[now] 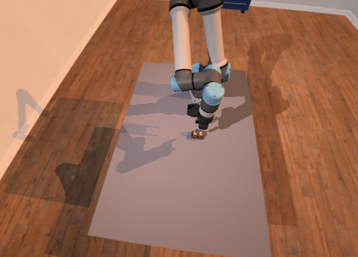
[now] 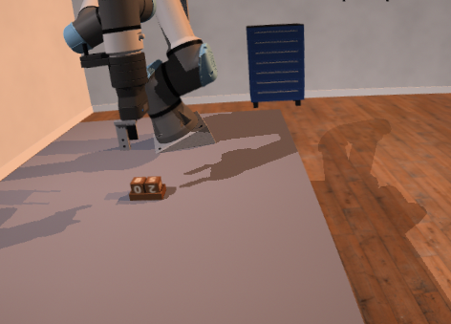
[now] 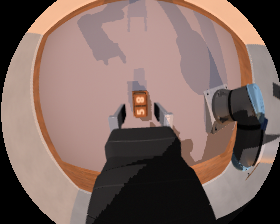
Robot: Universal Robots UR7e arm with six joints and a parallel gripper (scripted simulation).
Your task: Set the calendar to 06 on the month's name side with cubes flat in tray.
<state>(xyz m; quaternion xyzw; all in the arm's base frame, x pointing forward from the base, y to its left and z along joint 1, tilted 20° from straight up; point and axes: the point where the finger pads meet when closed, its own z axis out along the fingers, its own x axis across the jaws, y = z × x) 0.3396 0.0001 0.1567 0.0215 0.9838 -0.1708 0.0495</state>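
My hand is 20 mm to the right of the brown wooden tray and 140 mm above it.
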